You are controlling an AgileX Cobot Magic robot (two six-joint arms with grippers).
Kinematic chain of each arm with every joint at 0, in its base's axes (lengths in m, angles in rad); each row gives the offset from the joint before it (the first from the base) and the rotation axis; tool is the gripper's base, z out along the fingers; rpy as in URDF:
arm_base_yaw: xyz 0 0 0.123 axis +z
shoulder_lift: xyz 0 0 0 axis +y
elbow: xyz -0.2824 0 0.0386 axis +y
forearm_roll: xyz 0.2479 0 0.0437 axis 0.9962 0 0.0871
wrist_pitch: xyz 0 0 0 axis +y
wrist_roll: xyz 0.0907 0 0.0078 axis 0.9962 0 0.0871
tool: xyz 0 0 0 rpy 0 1.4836 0
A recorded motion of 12 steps. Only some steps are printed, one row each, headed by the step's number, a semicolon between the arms.
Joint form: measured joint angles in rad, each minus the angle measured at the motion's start. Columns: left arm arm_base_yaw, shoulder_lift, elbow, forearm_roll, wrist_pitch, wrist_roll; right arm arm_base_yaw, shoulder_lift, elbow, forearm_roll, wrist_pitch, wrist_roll.
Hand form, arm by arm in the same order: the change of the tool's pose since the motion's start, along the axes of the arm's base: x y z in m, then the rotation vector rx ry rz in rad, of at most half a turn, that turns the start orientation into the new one. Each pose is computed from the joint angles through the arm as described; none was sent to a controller.
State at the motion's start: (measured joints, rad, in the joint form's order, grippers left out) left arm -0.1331 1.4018 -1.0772 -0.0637 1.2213 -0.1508; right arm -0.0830 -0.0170 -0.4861 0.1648 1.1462 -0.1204
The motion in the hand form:
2: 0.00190 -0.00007 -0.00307 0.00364 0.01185 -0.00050; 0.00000 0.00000 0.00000 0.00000 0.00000 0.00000
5: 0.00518 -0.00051 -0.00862 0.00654 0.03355 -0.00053; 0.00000 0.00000 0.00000 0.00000 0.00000 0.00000
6: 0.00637 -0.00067 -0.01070 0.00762 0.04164 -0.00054; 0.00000 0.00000 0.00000 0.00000 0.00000 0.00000
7: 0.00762 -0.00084 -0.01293 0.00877 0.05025 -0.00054; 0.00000 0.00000 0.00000 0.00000 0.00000 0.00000
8: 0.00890 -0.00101 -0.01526 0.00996 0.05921 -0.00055; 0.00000 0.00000 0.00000 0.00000 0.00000 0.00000
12: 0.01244 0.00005 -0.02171 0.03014 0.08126 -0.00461; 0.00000 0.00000 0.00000 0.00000 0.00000 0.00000
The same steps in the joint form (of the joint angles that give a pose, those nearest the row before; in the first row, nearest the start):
2: 0.0000 0.0122 0.0000 0.0021 0.0000 0.0000; 0.0000 0.0000 0.0000 0.0000 0.0000 0.0000
5: 0.0000 0.0341 0.0000 0.0021 0.0000 0.0000; 0.0000 0.0000 0.0000 0.0000 0.0000 0.0000
6: 0.0000 0.0423 0.0000 0.0021 0.0000 0.0000; 0.0000 0.0000 0.0000 0.0000 0.0000 0.0000
7: 0.0000 0.0510 0.0000 0.0021 0.0000 0.0000; 0.0000 0.0000 0.0000 0.0000 0.0000 0.0000
8: 0.0000 0.0600 0.0000 0.0021 0.0000 0.0000; 0.0000 0.0000 0.0000 0.0000 0.0000 0.0000
12: 0.0000 0.0845 0.0000 0.0199 0.0000 -0.0009; 0.0000 0.0000 0.0000 0.0000 0.0000 0.0000

